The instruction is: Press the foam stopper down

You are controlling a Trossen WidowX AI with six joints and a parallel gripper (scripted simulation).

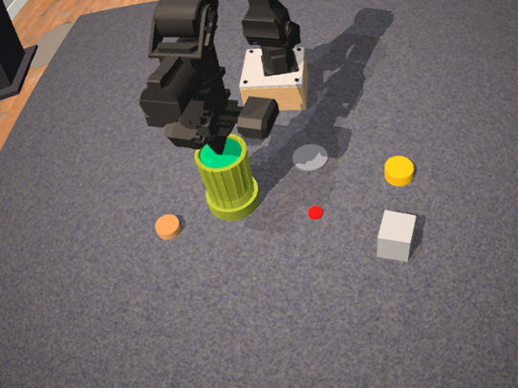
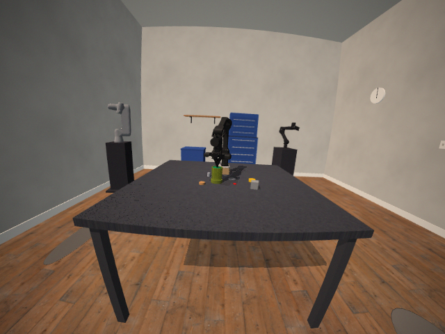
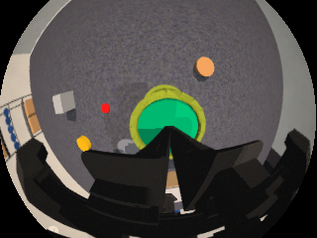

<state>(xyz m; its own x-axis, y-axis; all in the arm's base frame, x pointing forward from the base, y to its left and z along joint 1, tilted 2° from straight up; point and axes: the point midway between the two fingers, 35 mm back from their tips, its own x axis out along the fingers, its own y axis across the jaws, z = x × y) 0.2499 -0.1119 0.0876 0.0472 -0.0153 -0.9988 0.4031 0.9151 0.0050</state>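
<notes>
The green foam stopper lies 50 mm below my hand. Also, from my hand: red dot 60 mm ahead, 120 mm to the left, 140 mm below; grey disc 60 mm behind, 130 mm to the left, 140 mm below; orange disc 40 mm ahead, 110 mm to the right, 140 mm below.
</notes>
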